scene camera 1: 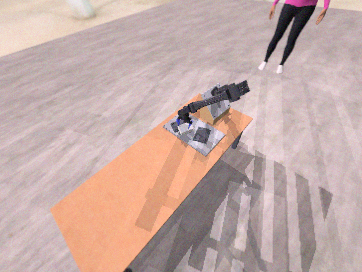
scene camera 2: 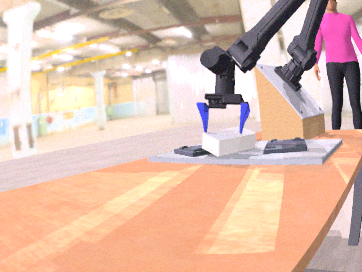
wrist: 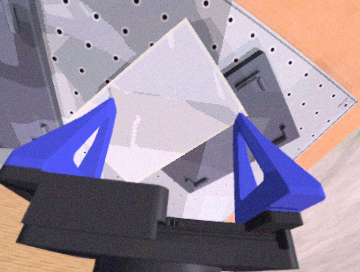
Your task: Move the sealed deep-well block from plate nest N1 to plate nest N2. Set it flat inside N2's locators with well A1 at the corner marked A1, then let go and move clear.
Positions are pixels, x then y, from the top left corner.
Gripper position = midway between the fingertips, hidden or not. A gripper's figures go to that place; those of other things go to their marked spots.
My gripper (wrist: 176,111): 15 cm from the lens. A white block (wrist: 171,99) is 15 cm from the lens. A dark nest plate (wrist: 253,81): 19 cm from the lens. A dark nest plate (wrist: 37,112) is 23 cm from the lens. A grey perforated plate (wrist: 85,52): 20 cm from the lens. The marked spots on the grey perforated plate and the white block are 9 cm apart.
